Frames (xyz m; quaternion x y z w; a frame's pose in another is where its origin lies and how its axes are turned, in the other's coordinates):
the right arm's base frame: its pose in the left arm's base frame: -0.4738 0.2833 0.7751 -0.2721 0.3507 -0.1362 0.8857
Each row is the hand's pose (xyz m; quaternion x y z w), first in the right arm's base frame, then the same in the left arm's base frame.
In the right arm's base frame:
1: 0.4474 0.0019 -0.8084 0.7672 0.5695 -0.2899 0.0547
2: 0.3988 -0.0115 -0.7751 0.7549 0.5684 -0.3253 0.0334
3: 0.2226 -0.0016 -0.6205 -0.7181 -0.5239 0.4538 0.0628
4: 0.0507 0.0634 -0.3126 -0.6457 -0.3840 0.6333 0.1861
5: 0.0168 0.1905 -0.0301 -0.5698 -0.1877 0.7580 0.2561
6: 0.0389 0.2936 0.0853 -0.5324 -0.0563 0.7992 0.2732
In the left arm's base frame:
1: -0.7150 -0.2209 0.0394 0.6405 0.3402 -0.6882 0.0180
2: -0.7274 -0.1979 0.0939 -0.6229 -0.3238 0.7121 0.0087
3: -0.7457 -0.0540 0.2782 -0.5653 -0.2207 0.7877 0.1058
4: -0.6516 0.1922 0.5213 -0.4527 -0.0146 0.8664 0.2100
5: -0.4731 0.4196 0.6377 -0.3341 0.2074 0.8873 0.2408
6: -0.3718 0.5387 0.6360 -0.2733 0.3359 0.8727 0.2257

